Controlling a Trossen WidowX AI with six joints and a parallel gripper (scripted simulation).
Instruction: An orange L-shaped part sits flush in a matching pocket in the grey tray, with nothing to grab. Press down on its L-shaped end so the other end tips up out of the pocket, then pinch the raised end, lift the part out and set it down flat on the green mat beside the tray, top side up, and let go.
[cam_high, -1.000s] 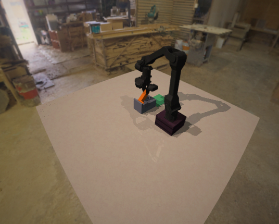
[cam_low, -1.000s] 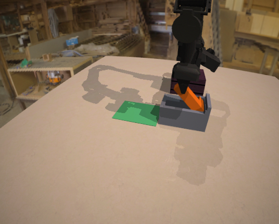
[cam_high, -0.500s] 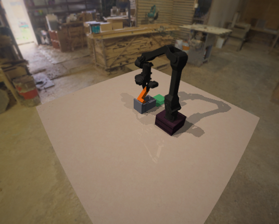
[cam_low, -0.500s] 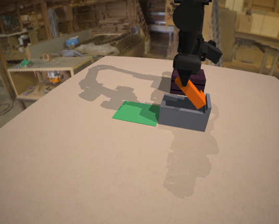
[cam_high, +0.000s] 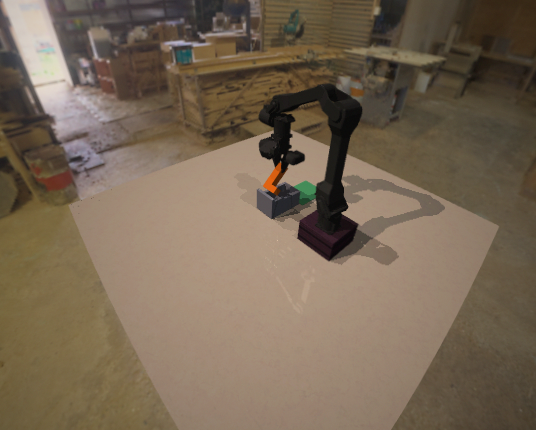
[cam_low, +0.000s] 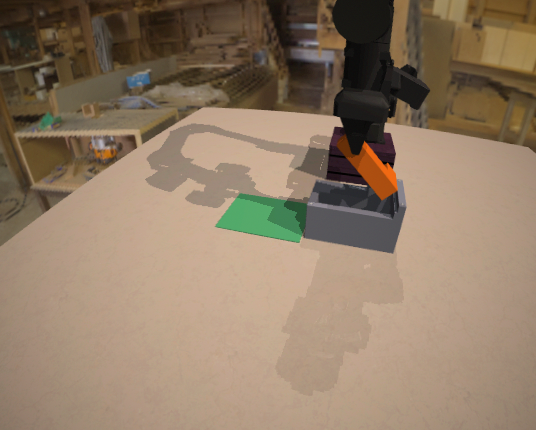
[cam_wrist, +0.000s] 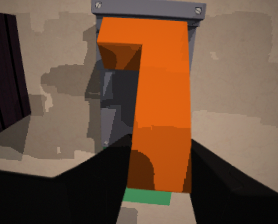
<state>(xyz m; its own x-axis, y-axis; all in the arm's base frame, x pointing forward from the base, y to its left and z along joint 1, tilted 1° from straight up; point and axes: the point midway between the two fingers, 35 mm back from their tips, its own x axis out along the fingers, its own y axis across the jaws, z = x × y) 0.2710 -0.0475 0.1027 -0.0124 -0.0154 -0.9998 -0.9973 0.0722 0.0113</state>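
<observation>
The green mat is 17 cm below my gripper tip, 14 cm to the right of it and 2 cm behind it. Also, from my gripper tip: orange L-shaped part (3 cm to the left, 3 cm below, 1 cm behind).
</observation>
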